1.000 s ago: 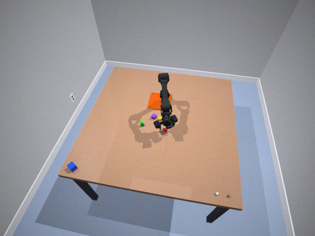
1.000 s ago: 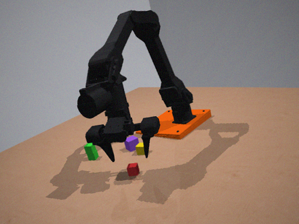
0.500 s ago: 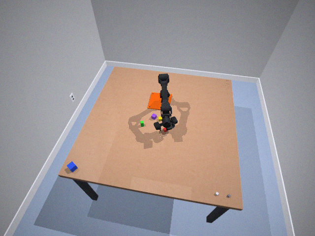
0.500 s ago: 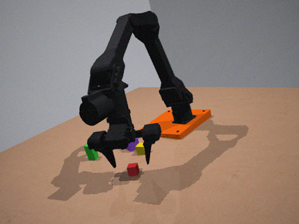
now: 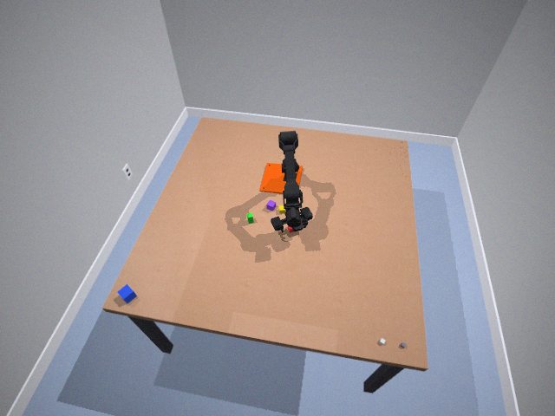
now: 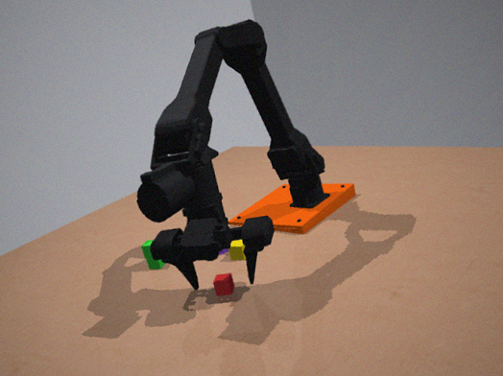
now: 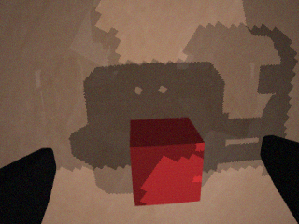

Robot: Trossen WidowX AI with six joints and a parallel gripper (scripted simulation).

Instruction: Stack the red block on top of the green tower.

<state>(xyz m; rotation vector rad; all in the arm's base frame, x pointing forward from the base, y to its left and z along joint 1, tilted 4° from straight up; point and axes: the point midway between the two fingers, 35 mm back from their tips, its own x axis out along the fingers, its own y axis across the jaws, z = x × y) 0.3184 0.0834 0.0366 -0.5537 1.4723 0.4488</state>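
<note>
My gripper tip is now 10 cm past the yellow cube and 7 cm to the left of it. Round my gripper tip: blue cube (50 cm ahead, 58 cm to the right, 1 cm above); purple cube (11 cm behind, 13 cm to the right, 1 cm above); red block (right at my gripper tip).
</note>
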